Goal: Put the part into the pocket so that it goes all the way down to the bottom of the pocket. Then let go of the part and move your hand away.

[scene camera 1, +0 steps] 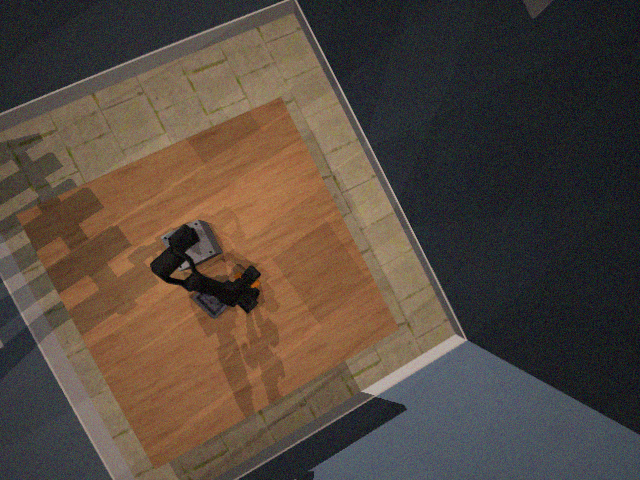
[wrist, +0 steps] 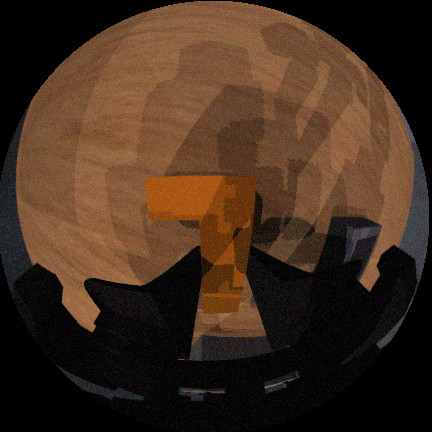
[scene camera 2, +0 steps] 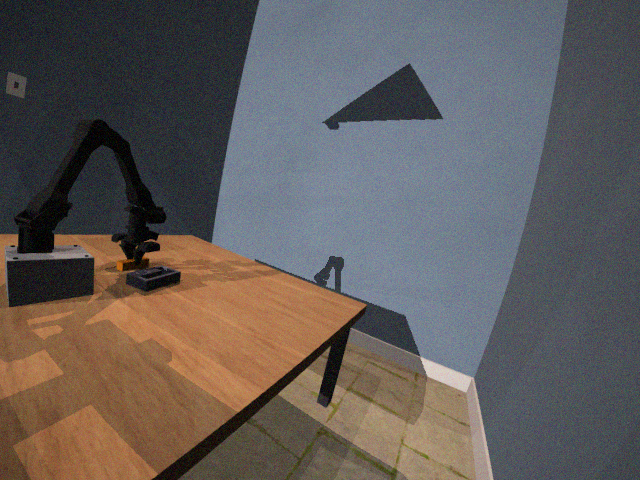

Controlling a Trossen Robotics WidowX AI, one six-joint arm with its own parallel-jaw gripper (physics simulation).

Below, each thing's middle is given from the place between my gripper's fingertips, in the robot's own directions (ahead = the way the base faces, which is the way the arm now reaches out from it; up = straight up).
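Labels:
Dark grey pocket block [scene camera 2: 148, 279]: 1 cm ahead of my hand, 17 cm to the right of it and 1 cm above it. Orange L-shaped part [wrist: 224, 204]: 1 cm to the left of my hand.

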